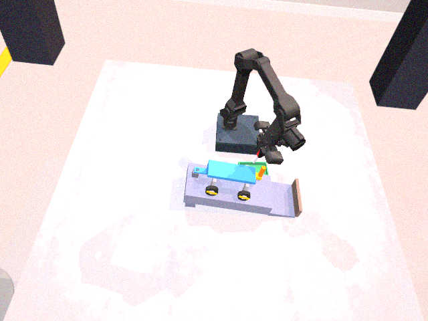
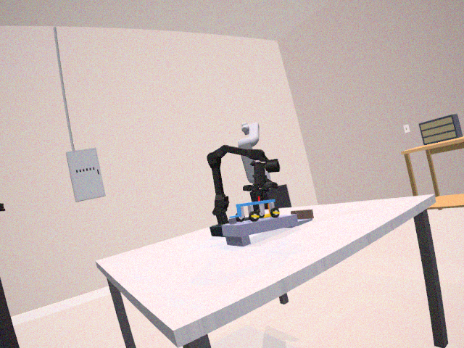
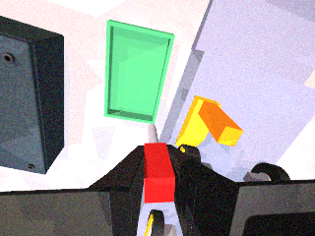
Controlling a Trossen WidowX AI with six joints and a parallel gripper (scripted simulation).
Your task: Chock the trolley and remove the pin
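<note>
The red-headed stop pin is right at my gripper tip. Also, from my gripper tip: blue trolley (11 cm ahead, 11 cm to the right, 2 cm below); then yellow chock (5 cm ahead, 5 cm below); then green tray (3 cm behind, 14 cm below).
</note>
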